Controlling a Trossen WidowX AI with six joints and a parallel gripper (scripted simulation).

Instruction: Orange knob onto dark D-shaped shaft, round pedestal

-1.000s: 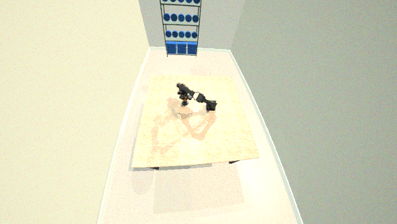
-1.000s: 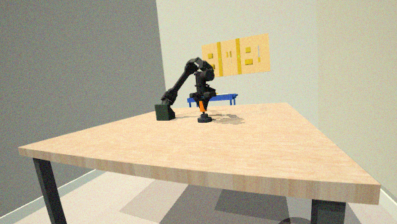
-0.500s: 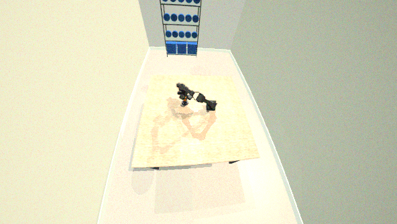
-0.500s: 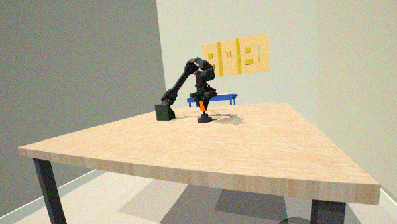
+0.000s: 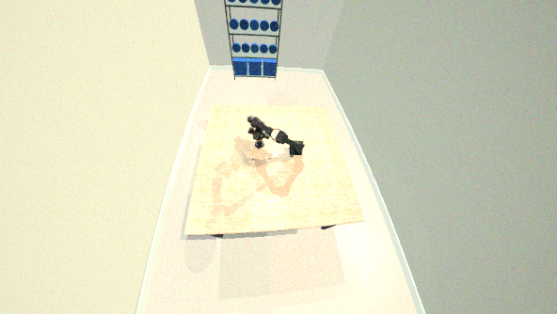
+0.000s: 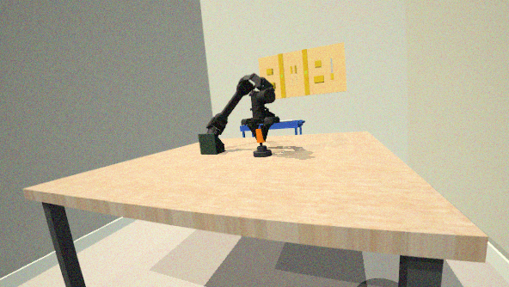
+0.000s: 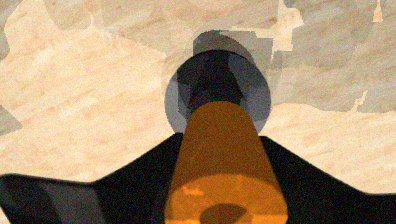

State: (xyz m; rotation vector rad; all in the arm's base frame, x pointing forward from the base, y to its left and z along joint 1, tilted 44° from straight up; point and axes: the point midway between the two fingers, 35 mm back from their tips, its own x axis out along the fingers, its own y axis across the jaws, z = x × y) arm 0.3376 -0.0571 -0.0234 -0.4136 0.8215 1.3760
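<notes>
Right now my gripper tip is 20 mm below the orange knob. From my gripper tip the other things lie so: pedestal: 40 mm below.
</notes>
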